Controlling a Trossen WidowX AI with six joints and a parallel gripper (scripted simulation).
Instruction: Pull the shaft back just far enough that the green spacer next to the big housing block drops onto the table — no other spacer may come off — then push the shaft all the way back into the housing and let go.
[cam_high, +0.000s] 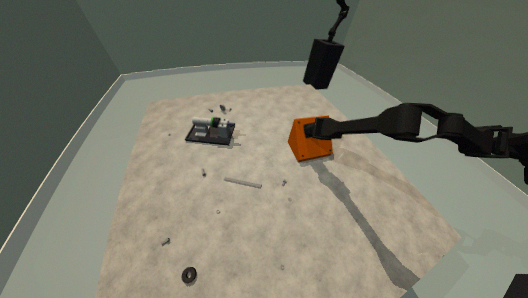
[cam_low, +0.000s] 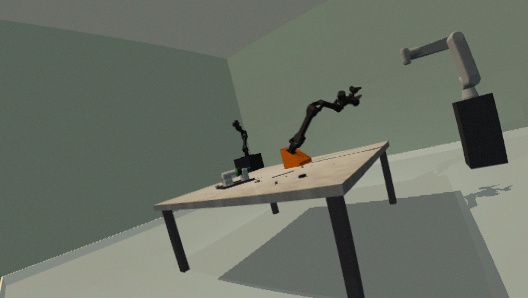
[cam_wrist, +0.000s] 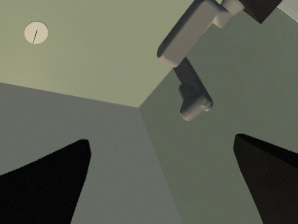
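The dark grey shaft lies 80 cm ahead of my gripper tip, 75 cm to the right of it and 36 cm below it. Also, from my gripper tip: green spacer (82 cm ahead, 76 cm to the right, 36 cm below).
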